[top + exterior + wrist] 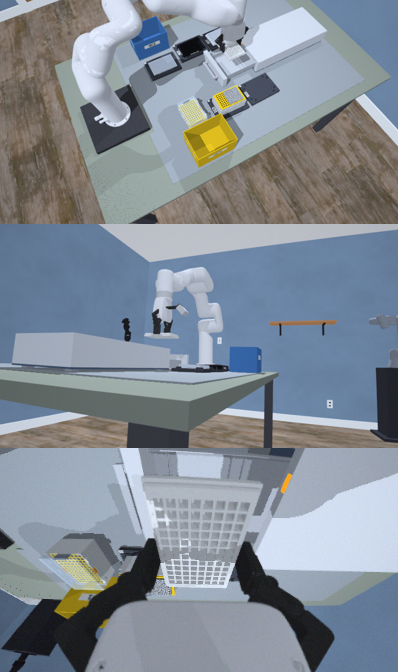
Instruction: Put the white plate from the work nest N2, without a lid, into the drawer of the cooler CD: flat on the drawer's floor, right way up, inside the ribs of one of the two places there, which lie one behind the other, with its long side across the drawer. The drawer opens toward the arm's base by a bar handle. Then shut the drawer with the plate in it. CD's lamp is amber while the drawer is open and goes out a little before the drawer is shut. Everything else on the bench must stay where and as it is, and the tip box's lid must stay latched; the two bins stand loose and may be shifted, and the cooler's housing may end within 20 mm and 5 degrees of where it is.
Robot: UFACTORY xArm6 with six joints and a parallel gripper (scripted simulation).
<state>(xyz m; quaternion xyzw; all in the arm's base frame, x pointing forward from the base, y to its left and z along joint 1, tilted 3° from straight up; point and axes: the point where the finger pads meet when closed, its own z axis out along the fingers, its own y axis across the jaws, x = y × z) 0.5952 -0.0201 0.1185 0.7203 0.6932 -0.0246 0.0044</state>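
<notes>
The drawer is 140 mm below my hand and 40 mm ahead of it. Round my hand: white plate 10 mm below; cooler CD 170 mm ahead, 130 mm below, 10 mm to the right; yellow tip rack 190 mm to the right, 130 mm behind, 100 mm below.
</notes>
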